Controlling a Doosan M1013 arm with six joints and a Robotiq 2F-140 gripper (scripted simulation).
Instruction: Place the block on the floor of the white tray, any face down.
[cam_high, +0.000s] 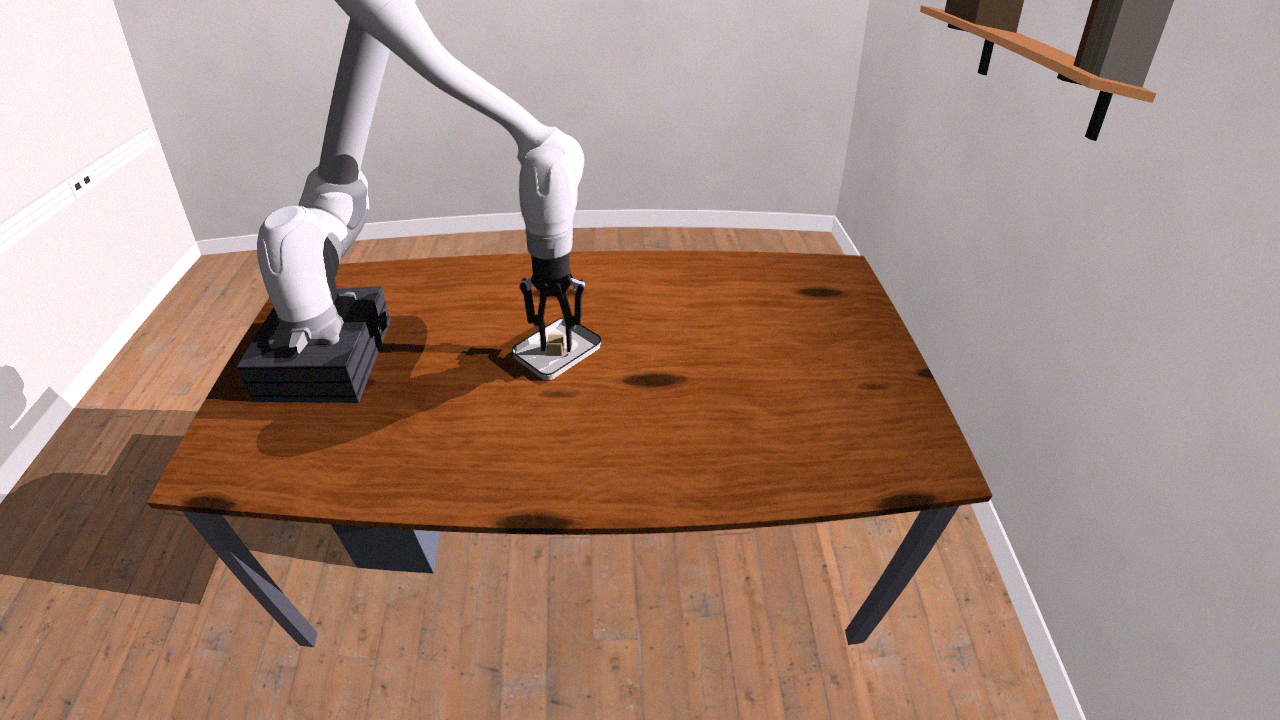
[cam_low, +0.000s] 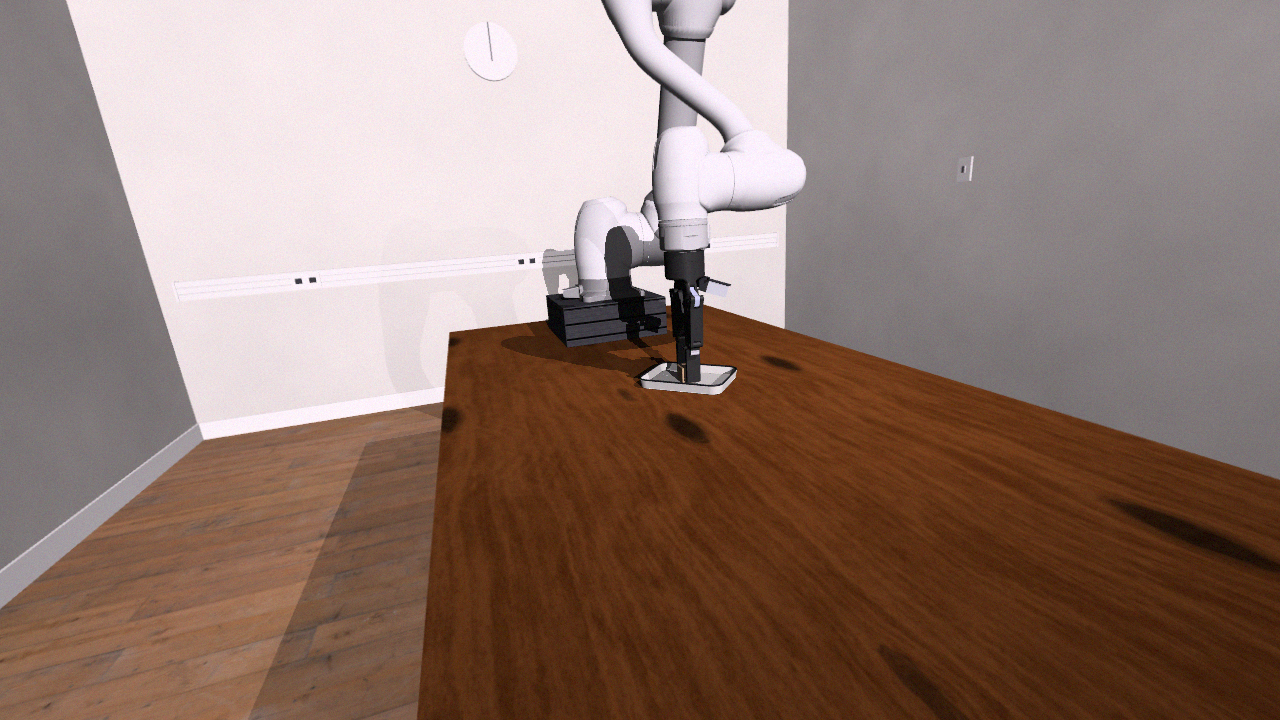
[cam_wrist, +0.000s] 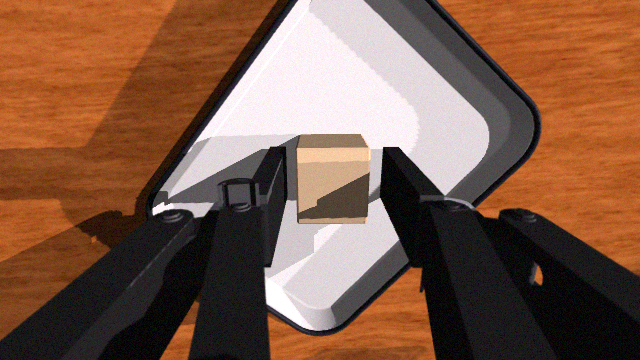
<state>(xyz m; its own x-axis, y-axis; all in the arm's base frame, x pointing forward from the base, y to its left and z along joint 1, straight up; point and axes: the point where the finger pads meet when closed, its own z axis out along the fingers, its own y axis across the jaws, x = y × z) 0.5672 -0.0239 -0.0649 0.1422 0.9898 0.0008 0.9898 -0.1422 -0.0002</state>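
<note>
Now: the tan block 20 mm below my hand. The rest, counted from my hand: white tray: 30 mm below.
</note>
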